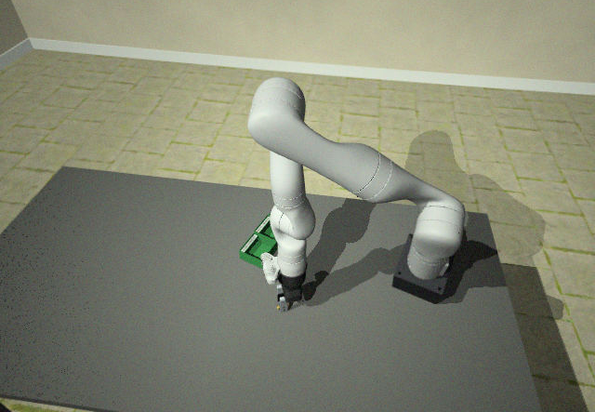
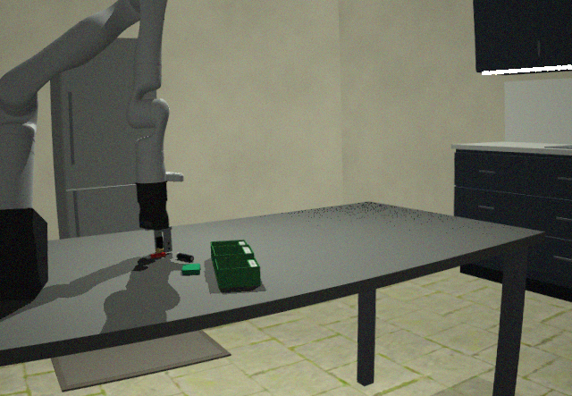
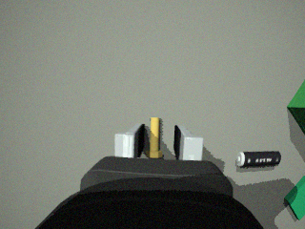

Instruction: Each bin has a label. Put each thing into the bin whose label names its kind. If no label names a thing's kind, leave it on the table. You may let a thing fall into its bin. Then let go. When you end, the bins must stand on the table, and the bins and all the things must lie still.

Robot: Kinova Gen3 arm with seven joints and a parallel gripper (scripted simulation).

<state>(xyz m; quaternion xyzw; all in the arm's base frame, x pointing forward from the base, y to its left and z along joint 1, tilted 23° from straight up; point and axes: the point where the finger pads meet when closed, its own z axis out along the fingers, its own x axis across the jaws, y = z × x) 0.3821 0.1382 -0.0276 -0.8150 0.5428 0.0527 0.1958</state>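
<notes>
My hand is 2 cm above the brass bolt and 1 cm past it. Also, from my hand: red cylinder (4 cm to the right, 3 cm behind, 2 cm below); green block (20 cm to the right, 2 cm below); black battery (10 cm to the right, 2 cm ahead, 1 cm below).
</notes>
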